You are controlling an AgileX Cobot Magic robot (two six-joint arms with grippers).
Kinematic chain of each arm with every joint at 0, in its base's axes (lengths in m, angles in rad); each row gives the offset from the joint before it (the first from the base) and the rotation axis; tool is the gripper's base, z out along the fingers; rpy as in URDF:
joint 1: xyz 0 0 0.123 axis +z
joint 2: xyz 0 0 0 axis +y
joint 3: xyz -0.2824 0 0.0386 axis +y
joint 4: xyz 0.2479 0 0.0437 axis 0.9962 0 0.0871
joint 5: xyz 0 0 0 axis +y
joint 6: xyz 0.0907 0 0.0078 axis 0.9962 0 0.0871
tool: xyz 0 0 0 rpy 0 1.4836 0
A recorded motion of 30 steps. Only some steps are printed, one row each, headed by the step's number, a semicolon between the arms.
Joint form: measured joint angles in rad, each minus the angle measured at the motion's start. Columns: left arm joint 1, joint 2, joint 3, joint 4, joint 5, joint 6; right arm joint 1, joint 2, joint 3, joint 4, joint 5, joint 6.
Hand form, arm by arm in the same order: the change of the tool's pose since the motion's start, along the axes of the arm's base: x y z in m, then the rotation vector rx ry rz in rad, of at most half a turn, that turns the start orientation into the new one. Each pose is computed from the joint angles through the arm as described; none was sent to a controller.
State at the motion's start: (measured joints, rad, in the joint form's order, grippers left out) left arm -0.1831 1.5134 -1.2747 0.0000 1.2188 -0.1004; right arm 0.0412 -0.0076 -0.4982 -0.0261 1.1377 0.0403
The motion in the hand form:
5: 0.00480 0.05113 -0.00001 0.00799 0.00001 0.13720; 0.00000 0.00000 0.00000 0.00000 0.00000 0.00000
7: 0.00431 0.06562 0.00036 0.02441 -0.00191 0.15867; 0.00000 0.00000 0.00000 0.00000 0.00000 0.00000
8: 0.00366 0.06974 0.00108 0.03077 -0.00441 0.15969; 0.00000 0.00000 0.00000 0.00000 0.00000 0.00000
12: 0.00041 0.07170 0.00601 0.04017 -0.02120 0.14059; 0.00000 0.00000 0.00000 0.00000 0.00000 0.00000
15: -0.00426 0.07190 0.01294 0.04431 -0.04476 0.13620; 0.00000 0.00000 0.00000 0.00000 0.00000 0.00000
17: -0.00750 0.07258 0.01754 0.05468 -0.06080 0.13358; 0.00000 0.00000 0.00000 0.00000 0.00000 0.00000
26: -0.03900 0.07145 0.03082 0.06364 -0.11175 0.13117; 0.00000 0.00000 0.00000 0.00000 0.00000 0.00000
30: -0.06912 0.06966 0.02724 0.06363 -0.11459 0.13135; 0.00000 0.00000 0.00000 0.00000 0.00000 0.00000
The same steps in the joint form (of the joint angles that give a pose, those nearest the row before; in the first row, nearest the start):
5: 0.1764 0.0000 0.0000 0.0000 0.0008 0.0400; 0.0000 0.0000 0.0000 0.0000 0.0000 0.0000
7: 0.2226 -0.0013 0.0000 0.0119 0.0007 0.0634; 0.0000 0.0000 0.0000 0.0000 0.0000 0.0000
8: 0.2357 -0.0037 0.0000 0.0161 0.0008 0.0751; 0.0000 0.0000 0.0000 0.0000 0.0000 0.0000
12: 0.2417 -0.0207 0.0000 0.0207 0.0011 0.1004; 0.0000 0.0000 0.0000 0.0000 0.0000 0.0000
15: 0.2424 -0.0451 0.0000 0.0239 0.0019 0.1057; 0.0000 0.0000 0.0000 0.0000 0.0000 0.0000
17: 0.2424 -0.0614 0.0000 0.0341 0.0023 0.1074; 0.0000 0.0000 0.0000 0.0000 0.0000 0.0000
26: 0.2424 -0.1866 0.0712 0.0427 0.0054 0.1106; 0.0000 0.0000 0.0000 0.0000 0.0000 0.0000
30: 0.2424 -0.2945 0.1740 0.0427 0.0077 0.1105; 0.0000 0.0000 0.0000 0.0000 0.0000 0.0000

